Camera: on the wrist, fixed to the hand. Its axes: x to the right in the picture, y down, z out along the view.
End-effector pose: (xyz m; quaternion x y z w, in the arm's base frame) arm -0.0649 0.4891 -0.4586 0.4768 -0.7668 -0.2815 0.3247
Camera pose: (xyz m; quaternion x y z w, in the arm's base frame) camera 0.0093 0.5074 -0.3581 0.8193 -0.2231 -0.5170 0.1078
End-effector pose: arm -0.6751 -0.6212 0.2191 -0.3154 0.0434 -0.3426 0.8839
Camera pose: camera -0.7001 -0.6486 0.0984 -0.3699 -0.1400 -0.8302 0.3929
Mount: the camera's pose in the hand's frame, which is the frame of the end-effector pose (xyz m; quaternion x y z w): -0.0185 0.0409 -0.1180 -0.1190 -0.0057 -0.6594 0.7423
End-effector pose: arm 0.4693 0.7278 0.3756 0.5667 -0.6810 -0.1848 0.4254
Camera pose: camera 0.5372 0.7840 0.4660 0.8180 -0.1123 -0.5019 0.2575
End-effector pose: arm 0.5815 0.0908 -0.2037 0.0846 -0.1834 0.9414 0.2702
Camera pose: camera 0.5679 0.0959 -0.3291 0.1569 -0.1939 0.4983 0.8303
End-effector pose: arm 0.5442 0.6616 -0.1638 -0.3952 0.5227 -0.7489 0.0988
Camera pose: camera 0.4637 0.7374 -0.2247 0.6540 -0.2160 0.5566 0.4645
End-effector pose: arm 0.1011 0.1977 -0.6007 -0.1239 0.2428 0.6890 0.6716
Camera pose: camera 0.0437 0.1234 -0.6851 -0.3281 0.0127 0.0982 0.9395
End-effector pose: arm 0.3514 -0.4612 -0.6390 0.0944 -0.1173 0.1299 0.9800
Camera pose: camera 0.3470 -0.4013 -0.7500 0.0315 -0.0459 -0.5643 0.8237
